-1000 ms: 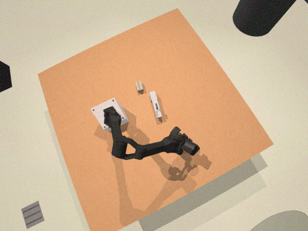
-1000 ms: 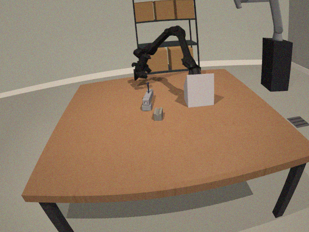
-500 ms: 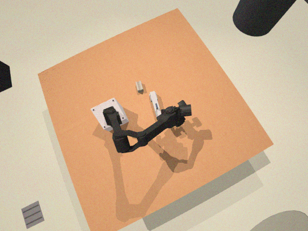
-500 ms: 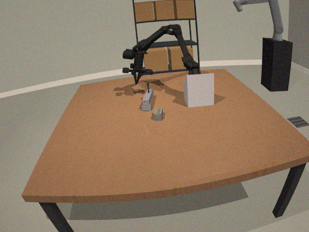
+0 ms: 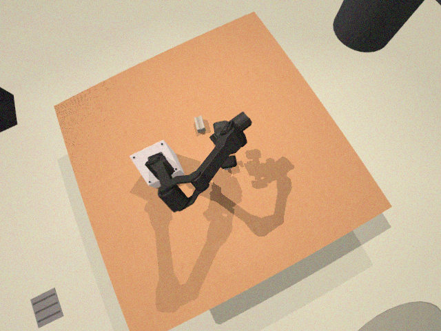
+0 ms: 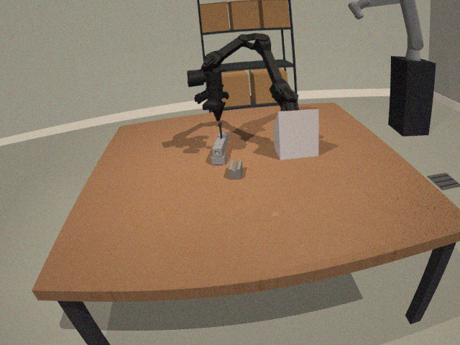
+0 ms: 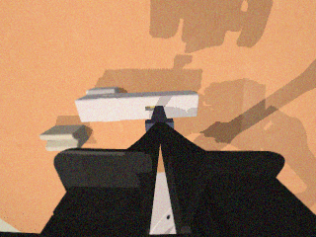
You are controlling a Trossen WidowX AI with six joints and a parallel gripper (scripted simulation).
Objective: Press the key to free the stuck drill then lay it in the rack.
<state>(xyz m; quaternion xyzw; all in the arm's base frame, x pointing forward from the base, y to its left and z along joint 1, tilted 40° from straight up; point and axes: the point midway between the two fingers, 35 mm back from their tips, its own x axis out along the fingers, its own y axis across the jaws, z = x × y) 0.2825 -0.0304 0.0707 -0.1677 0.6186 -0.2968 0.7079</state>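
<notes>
The blue key is 4 cm below my gripper tip and 1 cm behind it. Round my gripper tip: drill: 9 cm below, 6 cm to the left; light grey fixture block: 10 cm below, 4 cm to the left; grey v-notched rack: 21 cm to the left, 11 cm below, 5 cm behind.
</notes>
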